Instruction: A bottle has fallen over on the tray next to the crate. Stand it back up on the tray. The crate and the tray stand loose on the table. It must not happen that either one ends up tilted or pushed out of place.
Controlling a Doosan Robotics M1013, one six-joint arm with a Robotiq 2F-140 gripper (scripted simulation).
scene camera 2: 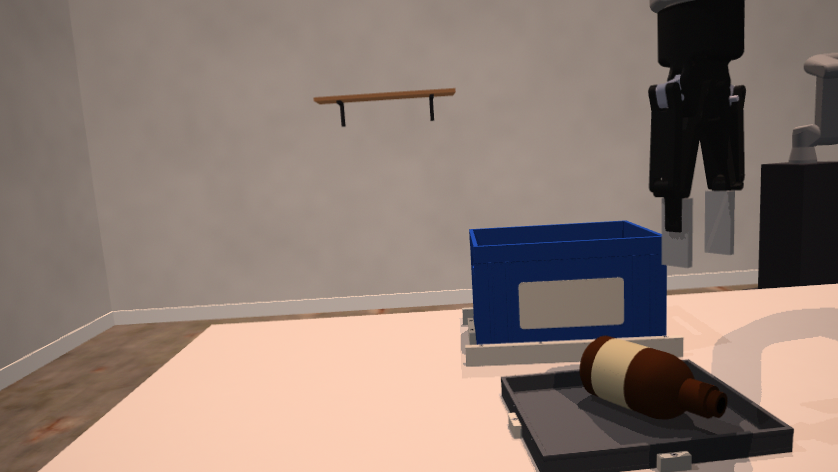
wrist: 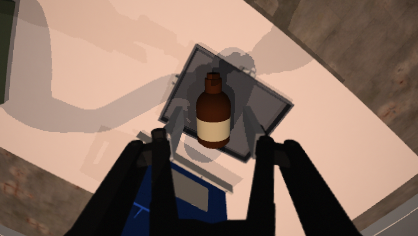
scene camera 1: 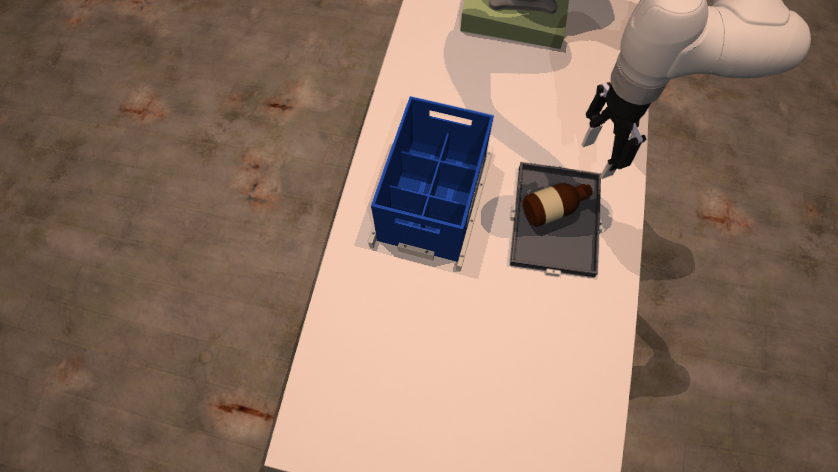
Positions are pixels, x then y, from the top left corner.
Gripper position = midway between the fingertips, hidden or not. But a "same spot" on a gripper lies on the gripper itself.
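A brown bottle is visible in scene camera 1, scene camera 2 (660,385) and the wrist view. On the brown bottle, (scene camera 1: 555,202) and (wrist: 220,128) are the same spot. A dark grey tray is visible in scene camera 1 (571,242), scene camera 2 (557,412) and the wrist view (270,108). My gripper is visible in scene camera 1 (597,159), scene camera 2 and the wrist view. On my gripper, (scene camera 2: 671,134) and (wrist: 330,190) are the same spot.
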